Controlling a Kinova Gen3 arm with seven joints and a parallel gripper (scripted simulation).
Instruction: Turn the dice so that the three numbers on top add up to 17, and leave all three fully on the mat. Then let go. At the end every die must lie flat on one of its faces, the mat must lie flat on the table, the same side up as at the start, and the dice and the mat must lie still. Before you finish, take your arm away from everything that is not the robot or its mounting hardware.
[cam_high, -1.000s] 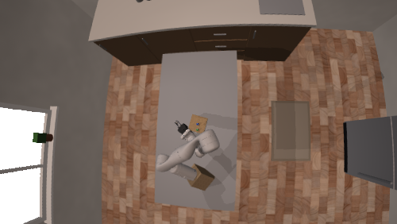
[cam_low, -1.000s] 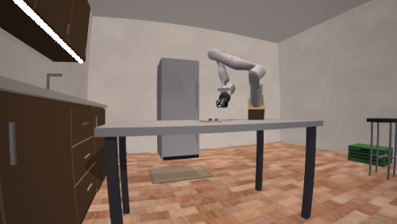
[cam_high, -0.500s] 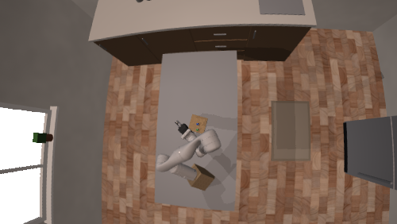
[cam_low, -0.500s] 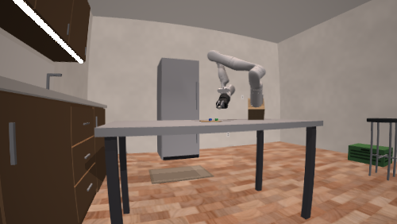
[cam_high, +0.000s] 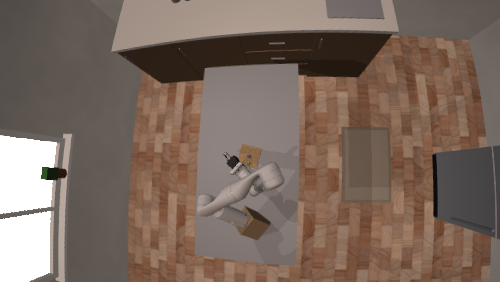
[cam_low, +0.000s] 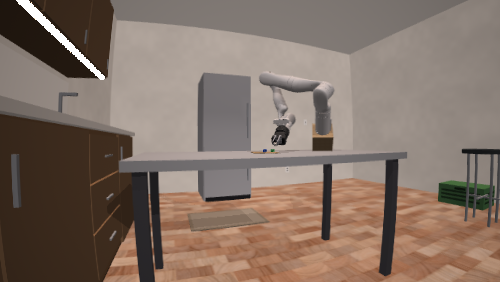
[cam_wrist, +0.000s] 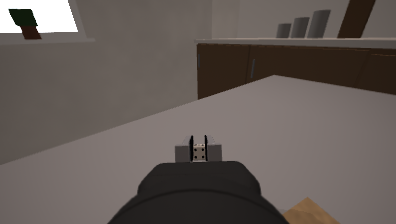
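Right now my hand is 20 mm past the green die, 150 mm to the left of it and 50 mm above it. Also, from my hand: white die (10 mm to the left, 10 mm below); then tan mat (30 mm ahead, 140 mm to the right, 60 mm below); then blue die (30 mm ahead, 140 mm to the right, 50 mm below).
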